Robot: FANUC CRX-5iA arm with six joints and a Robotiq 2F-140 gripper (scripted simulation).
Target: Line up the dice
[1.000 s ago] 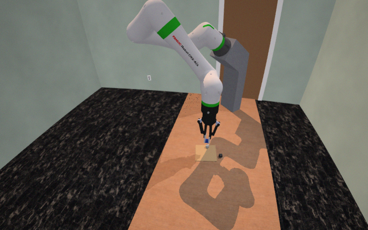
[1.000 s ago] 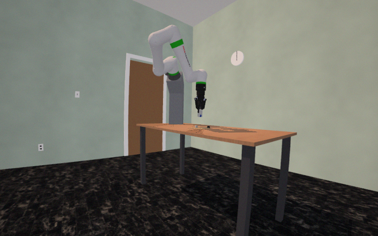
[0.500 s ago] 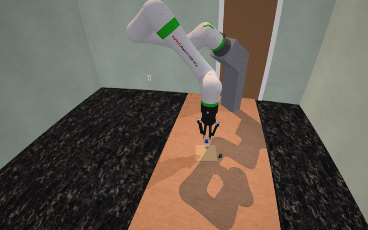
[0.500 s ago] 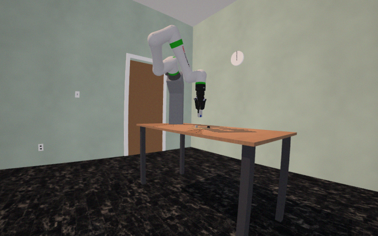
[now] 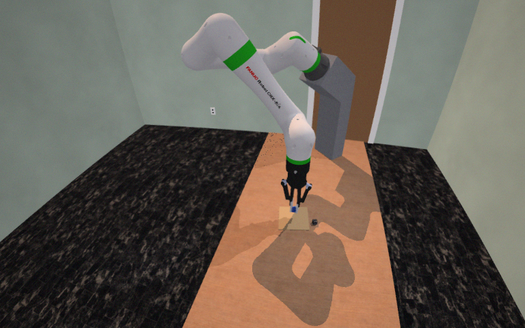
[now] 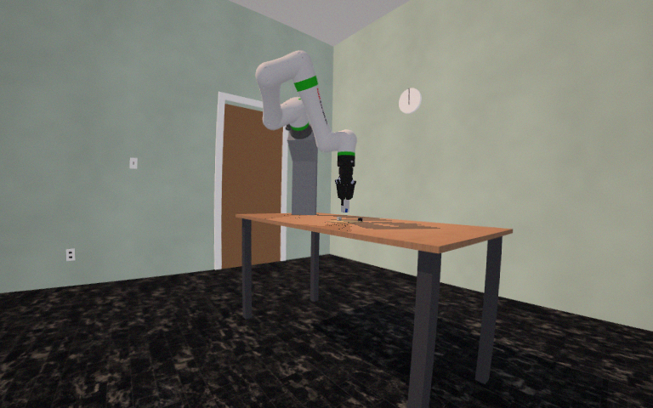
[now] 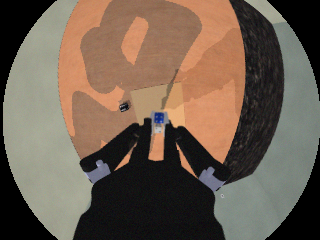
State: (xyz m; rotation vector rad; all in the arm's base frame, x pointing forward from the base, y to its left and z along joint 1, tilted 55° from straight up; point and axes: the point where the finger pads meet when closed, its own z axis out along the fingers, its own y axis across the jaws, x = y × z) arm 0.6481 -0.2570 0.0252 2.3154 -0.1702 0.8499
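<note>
The tan mat lies 8 cm below my hand. The rest, counted from my hand: blue die: 2 cm below; then white die: 7 cm below, 5 cm behind, 2 cm to the left; then black die: 9 cm to the left, 8 cm below, 5 cm ahead.
</note>
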